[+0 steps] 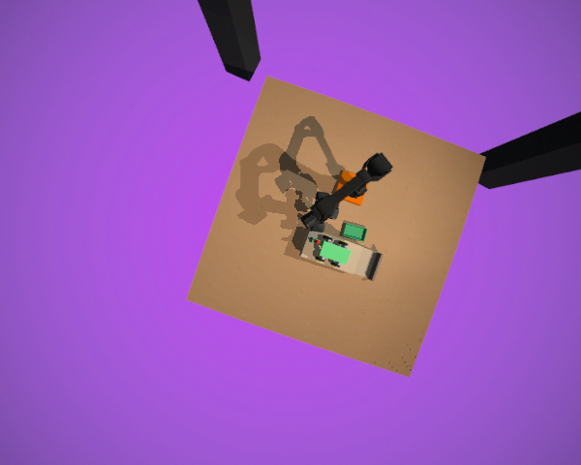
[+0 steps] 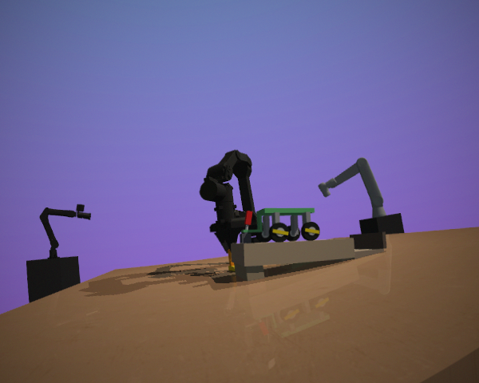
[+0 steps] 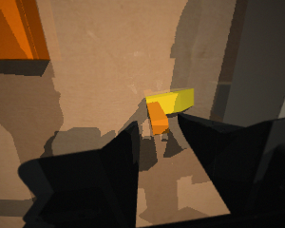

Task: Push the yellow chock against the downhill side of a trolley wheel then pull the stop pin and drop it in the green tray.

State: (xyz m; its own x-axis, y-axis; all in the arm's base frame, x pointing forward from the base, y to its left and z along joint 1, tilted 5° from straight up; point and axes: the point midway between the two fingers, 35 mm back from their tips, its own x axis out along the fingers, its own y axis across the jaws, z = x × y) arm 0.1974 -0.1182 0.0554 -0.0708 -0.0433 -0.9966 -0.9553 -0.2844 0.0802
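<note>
Right now the yellow chock is 3 cm below my gripper tip, 2 cm ahead of it and 1 cm to the left of it. Also, from my gripper tip: red-headed stop pin: 13 cm ahead, 7 cm above, 4 cm to the left; trolley: 14 cm to the left, 14 cm ahead, 6 cm above; dark end block: 40 cm to the left, 11 cm ahead, 2 cm below.
</note>
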